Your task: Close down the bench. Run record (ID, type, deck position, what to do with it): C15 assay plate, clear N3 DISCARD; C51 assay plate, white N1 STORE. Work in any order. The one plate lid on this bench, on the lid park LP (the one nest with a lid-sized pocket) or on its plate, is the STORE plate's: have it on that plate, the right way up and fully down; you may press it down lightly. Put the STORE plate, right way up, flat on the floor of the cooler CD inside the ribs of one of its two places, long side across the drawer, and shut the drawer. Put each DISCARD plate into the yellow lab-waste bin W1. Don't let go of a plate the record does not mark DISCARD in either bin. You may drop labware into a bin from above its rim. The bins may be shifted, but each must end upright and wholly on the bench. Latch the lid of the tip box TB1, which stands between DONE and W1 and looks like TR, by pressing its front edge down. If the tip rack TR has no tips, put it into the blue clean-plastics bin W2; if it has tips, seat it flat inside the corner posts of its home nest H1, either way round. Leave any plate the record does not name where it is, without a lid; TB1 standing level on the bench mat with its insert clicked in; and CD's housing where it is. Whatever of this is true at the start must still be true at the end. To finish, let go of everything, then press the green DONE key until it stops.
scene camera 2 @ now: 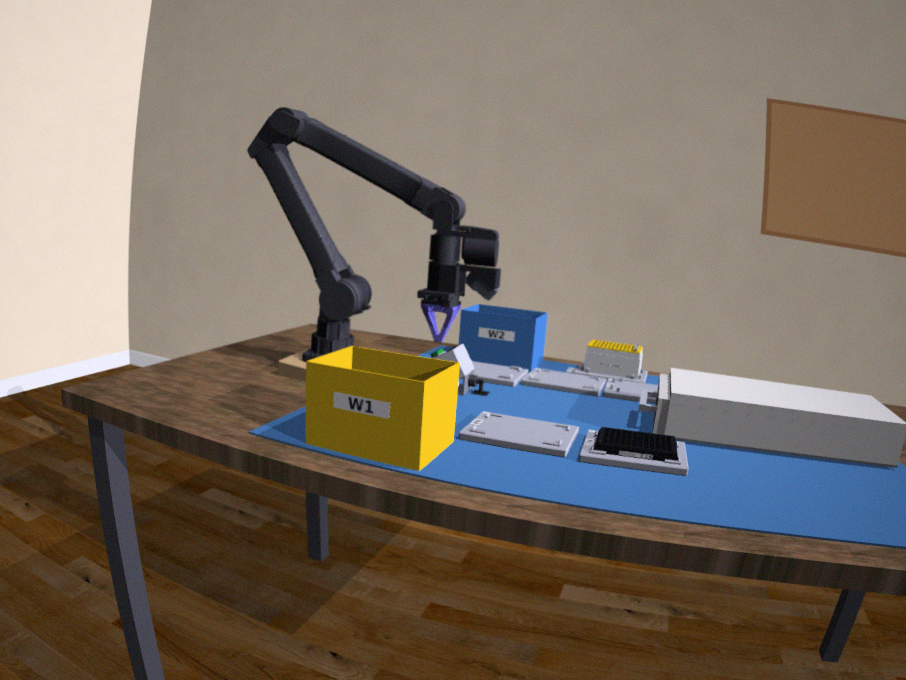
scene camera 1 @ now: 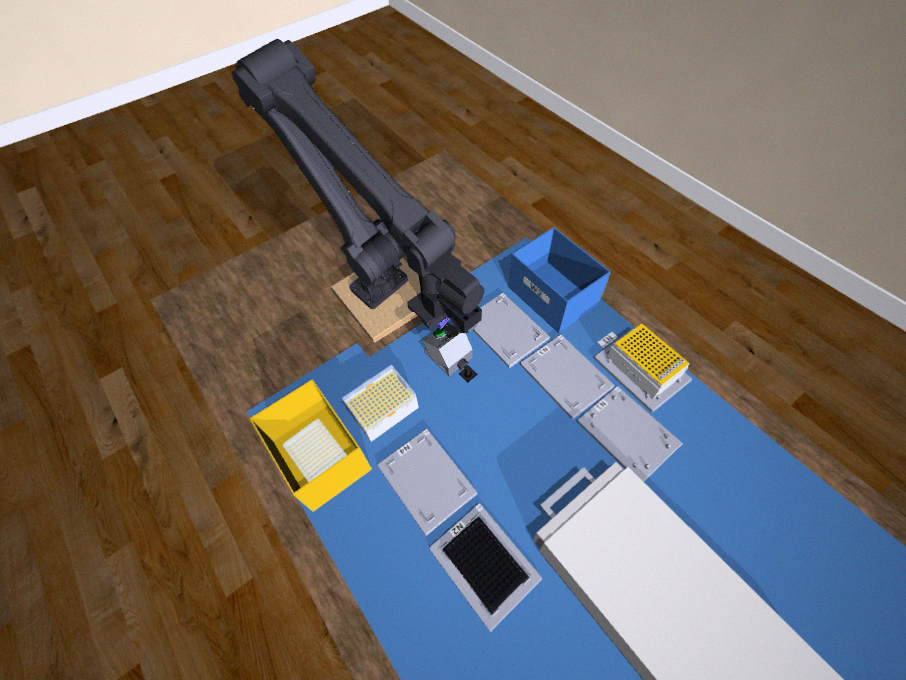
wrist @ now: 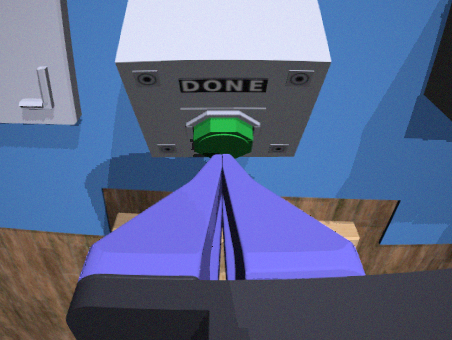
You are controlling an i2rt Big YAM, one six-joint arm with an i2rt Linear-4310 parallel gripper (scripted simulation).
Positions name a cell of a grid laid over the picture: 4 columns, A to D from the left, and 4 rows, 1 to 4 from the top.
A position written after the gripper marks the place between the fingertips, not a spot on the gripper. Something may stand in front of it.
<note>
In view: the gripper (scene camera 2: B3), a yellow bin W1 (scene camera 2: B3), a white cooler housing (scene camera 1: C4), a blue bin W2 (scene camera 1: C2), a black plate (scene camera 1: C4) and a tip rack TR (scene camera 1: C3).
The yellow bin W1 also shows in scene camera 1 (scene camera 1: B3). The white cooler housing is seen too in scene camera 2 (scene camera 2: D3). The blue bin W2 shows as well in scene camera 2 (scene camera 2: C3). The wrist view misses the yellow bin W1: it is out of frame. The wrist view does not show the white cooler housing: it is out of frame.
</note>
